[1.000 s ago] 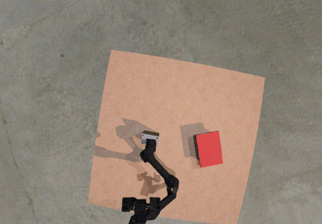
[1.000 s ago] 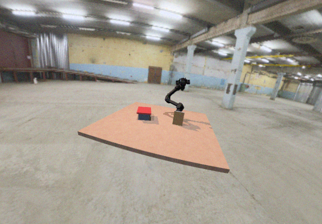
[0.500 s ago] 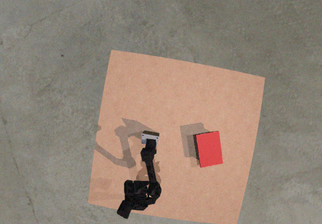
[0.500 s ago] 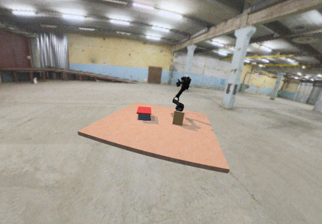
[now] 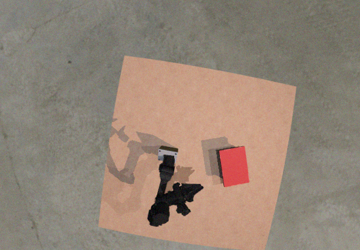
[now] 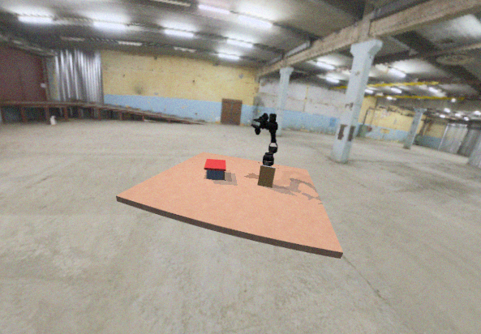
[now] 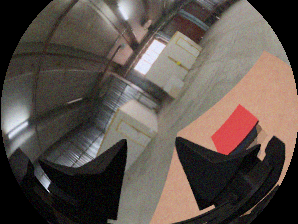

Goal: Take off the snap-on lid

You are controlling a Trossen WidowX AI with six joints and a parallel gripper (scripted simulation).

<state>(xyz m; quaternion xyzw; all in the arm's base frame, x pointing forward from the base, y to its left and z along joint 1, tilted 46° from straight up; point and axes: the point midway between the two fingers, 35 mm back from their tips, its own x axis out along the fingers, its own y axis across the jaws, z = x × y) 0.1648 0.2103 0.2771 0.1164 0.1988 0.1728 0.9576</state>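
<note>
Now: the red lid 270 mm ahead of my gripper tip, 10 mm to the left of it and 390 mm below it. The rest, counted from my gripper tip: blue storage box (270 mm ahead, 10 mm to the left, 430 mm below).
</note>
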